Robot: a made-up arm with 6 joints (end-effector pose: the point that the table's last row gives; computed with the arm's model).
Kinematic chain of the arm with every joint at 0, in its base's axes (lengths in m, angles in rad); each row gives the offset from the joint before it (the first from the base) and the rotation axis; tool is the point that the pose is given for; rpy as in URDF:
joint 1: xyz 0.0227 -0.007 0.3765 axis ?
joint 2: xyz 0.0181 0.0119 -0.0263 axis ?
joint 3: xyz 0 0 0.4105 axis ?
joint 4: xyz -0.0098 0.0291 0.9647 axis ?
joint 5: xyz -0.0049 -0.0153 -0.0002 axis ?
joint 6: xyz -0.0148 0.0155 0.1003 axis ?
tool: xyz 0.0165 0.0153 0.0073 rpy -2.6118 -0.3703 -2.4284
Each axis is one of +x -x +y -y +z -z.
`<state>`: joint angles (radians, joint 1 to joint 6).
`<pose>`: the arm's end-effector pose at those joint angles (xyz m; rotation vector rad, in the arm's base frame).
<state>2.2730 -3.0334 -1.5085 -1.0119 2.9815 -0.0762</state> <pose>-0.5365 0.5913 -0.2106 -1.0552 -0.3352 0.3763</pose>
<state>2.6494 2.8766 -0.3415 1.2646 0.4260 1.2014</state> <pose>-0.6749 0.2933 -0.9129 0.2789 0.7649 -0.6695</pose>
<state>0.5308 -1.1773 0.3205 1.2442 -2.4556 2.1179</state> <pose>-0.8653 -0.5276 1.0467 0.9195 -0.8727 -1.0100</pose>
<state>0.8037 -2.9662 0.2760 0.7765 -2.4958 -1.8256</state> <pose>-0.2386 -0.3061 -0.8612 -0.9896 -1.3130 1.0299</pose>
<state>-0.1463 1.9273 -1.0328 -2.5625 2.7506 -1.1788</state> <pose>1.0664 -0.1286 0.7787 -0.7040 0.2235 -2.1212</pose>
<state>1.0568 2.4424 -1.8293 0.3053 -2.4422 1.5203</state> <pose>0.3432 0.6462 0.7792 -0.6821 -0.0554 -0.8887</pose>
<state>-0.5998 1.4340 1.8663 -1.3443 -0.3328 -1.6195</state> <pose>0.3063 -0.1083 -0.6521 0.2583 0.3635 1.5600</pose>
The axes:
joint 1: +z
joint 2: +y
joint 3: +y
joint 4: +z
joint 5: +y
joint 6: +z

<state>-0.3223 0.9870 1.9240 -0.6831 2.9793 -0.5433</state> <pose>0.5661 -0.1449 -0.2574 -0.7263 2.7259 -1.0632</pose>
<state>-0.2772 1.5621 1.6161 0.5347 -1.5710 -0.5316</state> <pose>0.5024 -0.1560 -0.6212 0.0963 -1.3287 -0.4777</pose>
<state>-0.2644 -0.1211 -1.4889 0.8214 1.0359 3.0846</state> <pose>-0.9976 0.3558 0.7657 2.5346 1.1093 0.3293</pose>
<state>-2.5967 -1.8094 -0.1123 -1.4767 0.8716 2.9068</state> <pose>1.1873 0.7165 -0.1257 0.5023 -0.8473 2.0554</pose>
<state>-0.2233 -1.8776 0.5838 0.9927 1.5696 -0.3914</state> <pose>-1.2005 0.4055 0.5264 0.3393 -1.7008 1.6125</pose>
